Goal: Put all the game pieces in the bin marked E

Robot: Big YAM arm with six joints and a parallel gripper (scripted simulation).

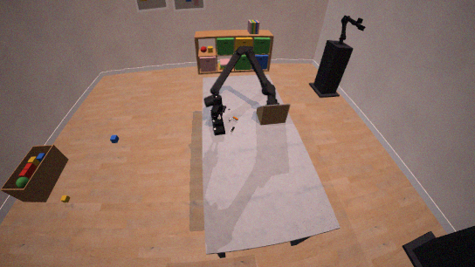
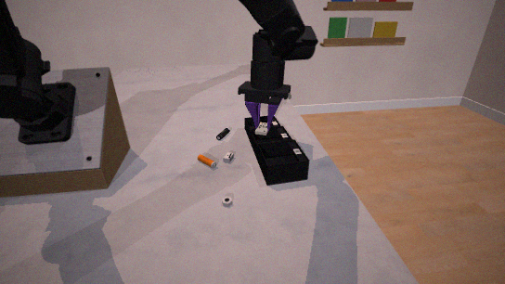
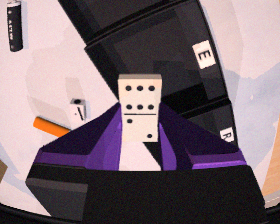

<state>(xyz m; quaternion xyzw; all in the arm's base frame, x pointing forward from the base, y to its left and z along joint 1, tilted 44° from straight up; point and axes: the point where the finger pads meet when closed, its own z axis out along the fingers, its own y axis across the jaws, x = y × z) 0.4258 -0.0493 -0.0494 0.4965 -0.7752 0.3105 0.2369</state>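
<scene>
Right now my hand is 20 mm short of the black three-compartment bin tray, 10 mm to the right of it and 50 mm above it. Also, from my hand: black battery 90 mm behind, 100 mm to the left, 60 mm below; cream domino right at my hand; orange battery 130 mm behind, 30 mm to the right, 60 mm below.
</scene>
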